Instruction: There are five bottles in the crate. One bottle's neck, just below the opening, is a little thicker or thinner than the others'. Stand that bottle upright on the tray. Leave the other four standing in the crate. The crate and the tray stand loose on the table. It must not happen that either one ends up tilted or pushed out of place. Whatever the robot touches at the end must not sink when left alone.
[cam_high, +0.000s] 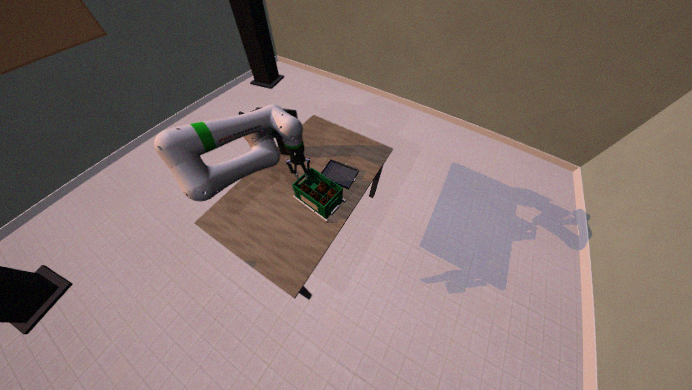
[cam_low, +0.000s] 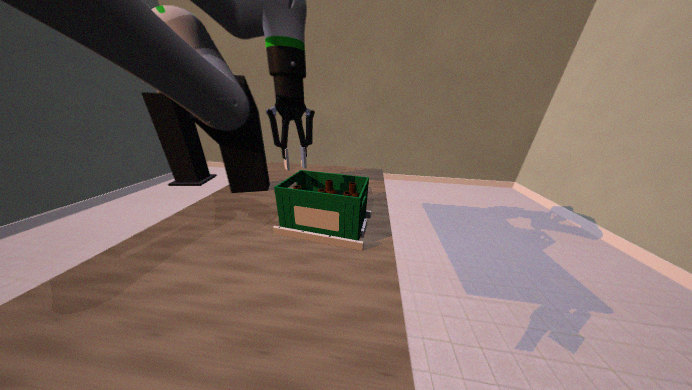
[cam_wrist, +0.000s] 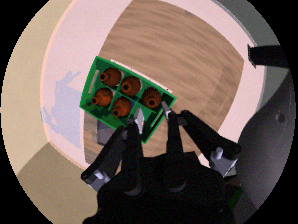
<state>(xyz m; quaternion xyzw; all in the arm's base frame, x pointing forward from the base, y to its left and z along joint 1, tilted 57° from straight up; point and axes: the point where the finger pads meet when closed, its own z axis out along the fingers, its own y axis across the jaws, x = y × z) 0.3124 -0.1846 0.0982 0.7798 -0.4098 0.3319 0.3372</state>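
Now: hand 80 mm short of the brown bottle, 30 mm to the left of it and 170 mm above it. Round my hand: dark tray (140 mm ahead, 280 mm to the left, 240 mm below); green crate (90 mm ahead, 10 mm to the left, 170 mm below).
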